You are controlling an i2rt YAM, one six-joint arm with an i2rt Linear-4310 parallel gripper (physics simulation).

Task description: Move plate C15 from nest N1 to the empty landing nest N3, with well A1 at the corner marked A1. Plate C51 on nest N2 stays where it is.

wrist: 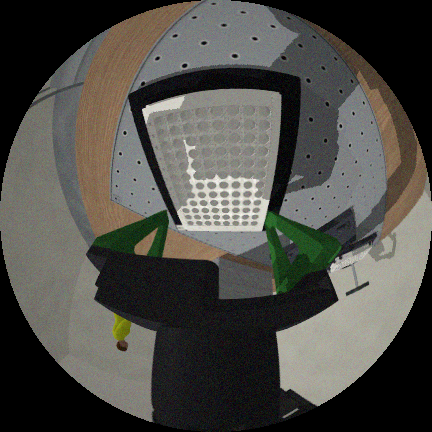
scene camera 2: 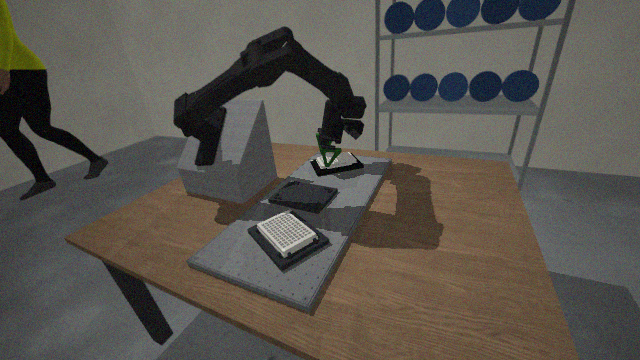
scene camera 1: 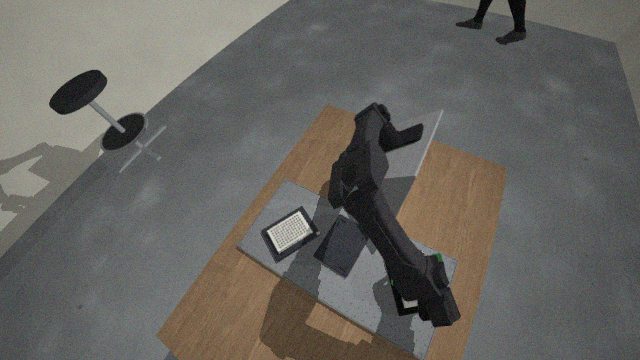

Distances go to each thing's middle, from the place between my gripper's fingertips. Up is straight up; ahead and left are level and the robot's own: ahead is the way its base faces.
Labels:
I see my gripper 21 cm to the left of the black nest (scene camera 1: 341,247) and 2 cm above it.

